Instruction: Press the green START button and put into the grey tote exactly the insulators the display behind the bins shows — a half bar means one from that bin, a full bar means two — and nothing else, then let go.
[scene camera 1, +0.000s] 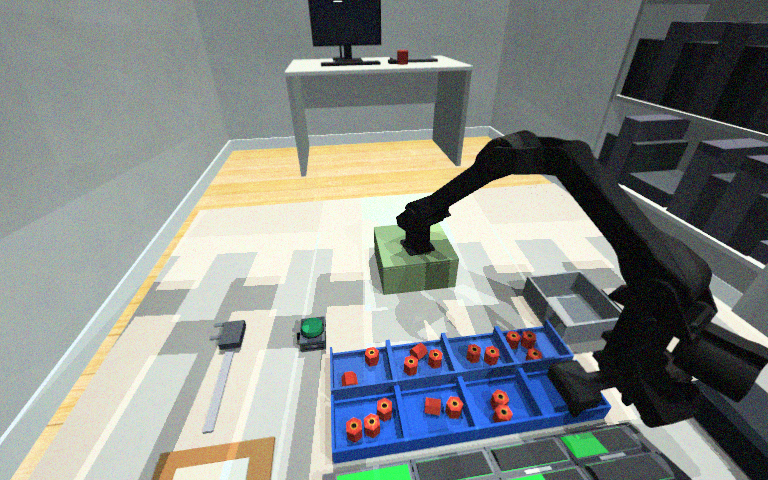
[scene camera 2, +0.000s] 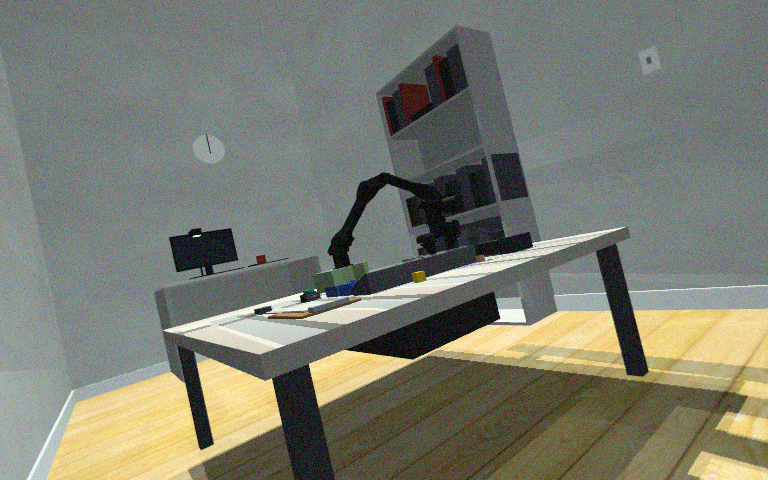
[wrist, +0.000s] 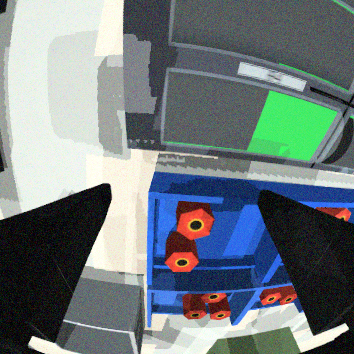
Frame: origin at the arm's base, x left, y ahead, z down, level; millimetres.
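Where they show: gripper, between the fingertips: (scene camera 1: 598, 409) (wrist: 187, 194); arm's base, origin of its link: (scene camera 1: 417, 245) (scene camera 2: 342, 267).
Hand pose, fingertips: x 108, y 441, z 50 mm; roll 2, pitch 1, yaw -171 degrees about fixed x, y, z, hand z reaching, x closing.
Things, the pixels of their centre, and the offset from my fingertips. "spot": a spot on its surface instead.
- grey tote, middle of its body: (wrist: 92, 324) (scene camera 1: 570, 305) (scene camera 2: 425, 261) dx +140, dy -196, dz +7 mm
- green START button, middle of its body: (scene camera 1: 312, 331) (scene camera 2: 309, 294) dx -387, dy -324, dz +13 mm
- display, a spot on its surface: (wrist: 145, 90) spot: dx +15, dy +57, dz -4 mm
- half green bar, middle of its body: (wrist: 250, 115) (scene camera 1: 598, 447) dx -41, dy +41, dz +9 mm
- dark-headed tool, a spot on its surface: (scene camera 1: 231, 333) spot: dx -541, dy -376, dz +14 mm
- brown frame, a spot on its surface: (scene camera 1: 260, 458) spot: dx -501, dy -124, dz +27 mm
- yellow cube, middle of its body: (scene camera 2: 419, 276) dx -317, dy +115, dz +20 mm
My gripper (wrist: 187, 194) is open and empty, pointing down over the end bin nearest the tote. Two orange-red insulators (wrist: 195, 225) (wrist: 181, 261) stand in that bin between the spread fingers, lower down. In scene camera 1 the arm hides them. The blue bins (scene camera 1: 470, 431) (wrist: 151, 240) hold two or three insulators in each other visible bin. The grey tote (scene camera 1: 589, 331) (wrist: 102, 300) stands beside them; its visible floor is bare. The green START button (scene camera 1: 312, 327) (scene camera 2: 309, 292) is at the bins' other end. The display (wrist: 145, 90) shows a half green bar (wrist: 295, 125) nearest this bin; its other bars are partly cut off.
A green block (scene camera 1: 416, 274) (scene camera 2: 339, 277) stands under the arm's base, beyond the bins. A dark-headed tool (scene camera 1: 231, 333) with a thin grey handle and a brown frame (scene camera 1: 260, 458) lie past the button. A yellow cube (scene camera 2: 418, 276) sits on the display's far side from the bins.
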